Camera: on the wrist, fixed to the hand. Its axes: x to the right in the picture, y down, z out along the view.
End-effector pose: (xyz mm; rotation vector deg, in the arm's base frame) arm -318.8 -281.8 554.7 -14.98 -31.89 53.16
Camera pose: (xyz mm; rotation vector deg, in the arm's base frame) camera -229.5 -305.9 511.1 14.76 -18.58 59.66
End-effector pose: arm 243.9 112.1 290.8 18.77 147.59 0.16
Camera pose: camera 180.6 65.4 356.2 28.93 142.86 -41.02
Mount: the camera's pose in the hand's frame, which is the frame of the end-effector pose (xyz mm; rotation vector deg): 7.8 -55.6 -85.5 31.52 -2.54 -0.59
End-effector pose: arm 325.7 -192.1 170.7 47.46 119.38 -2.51
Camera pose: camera 229.6 -203.9 203.7 64.45 117.85 -37.72
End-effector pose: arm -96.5 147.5 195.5 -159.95 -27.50 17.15
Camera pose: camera -84.2 179.1 292.0 -128.97 -20.33 24.02
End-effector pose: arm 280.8 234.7 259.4 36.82 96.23 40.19
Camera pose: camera 192.7 193.2 228.0 58.56 105.51 11.73
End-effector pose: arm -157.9 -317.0 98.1 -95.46 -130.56 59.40
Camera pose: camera -163.6 -280.5 193.5 -80.44 -102.23 87.78
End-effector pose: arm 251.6 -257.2 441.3 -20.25 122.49 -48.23
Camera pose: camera 179.7 -263.8 513.8 -5.41 101.52 -78.08
